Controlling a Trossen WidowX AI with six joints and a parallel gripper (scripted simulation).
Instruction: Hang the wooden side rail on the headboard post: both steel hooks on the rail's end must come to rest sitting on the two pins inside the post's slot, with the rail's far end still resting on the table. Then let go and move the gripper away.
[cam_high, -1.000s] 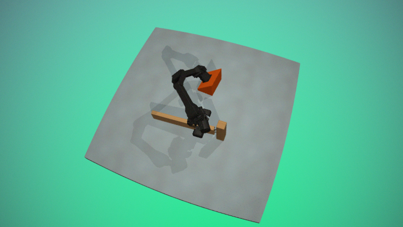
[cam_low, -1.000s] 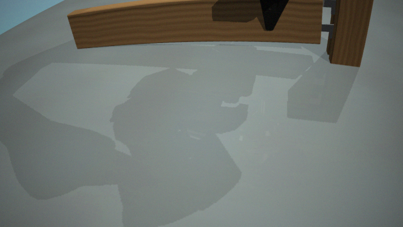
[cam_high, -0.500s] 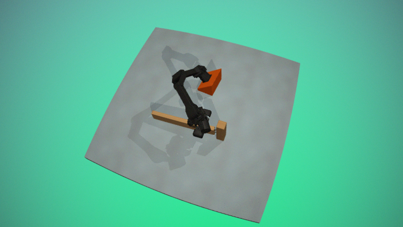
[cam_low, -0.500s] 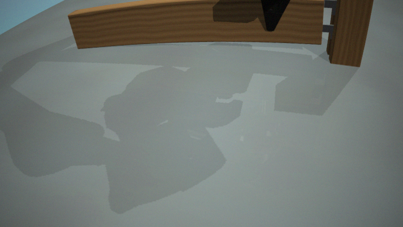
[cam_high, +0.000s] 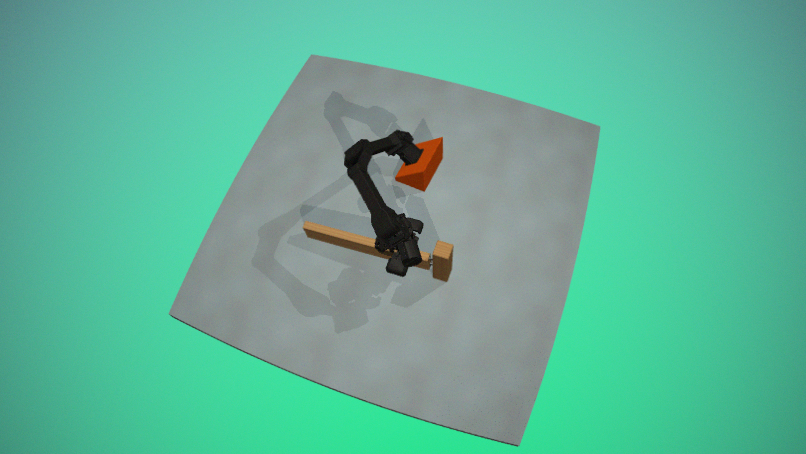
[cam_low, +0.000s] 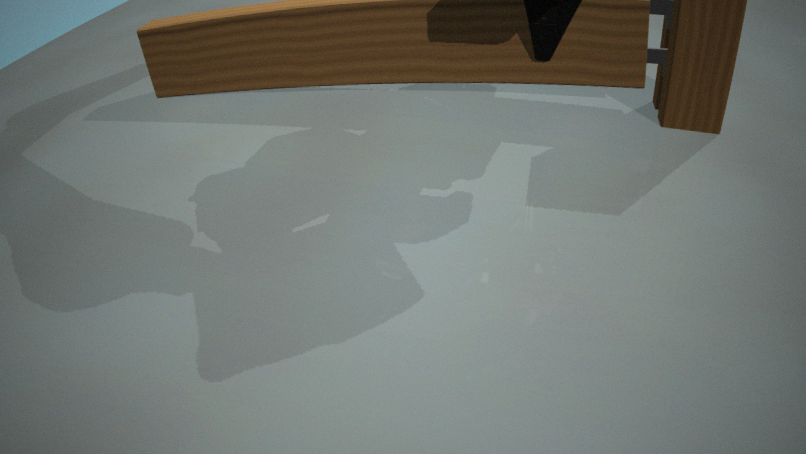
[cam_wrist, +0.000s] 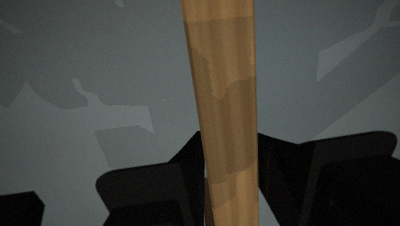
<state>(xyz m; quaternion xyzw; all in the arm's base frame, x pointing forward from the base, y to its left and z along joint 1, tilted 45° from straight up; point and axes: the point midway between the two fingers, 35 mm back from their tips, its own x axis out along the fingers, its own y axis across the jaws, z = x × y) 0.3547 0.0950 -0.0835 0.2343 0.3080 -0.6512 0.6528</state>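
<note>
Now: gripper tip 120 mm to the right of the headboard post, 40 mm below it and 10 mm past it.
</note>
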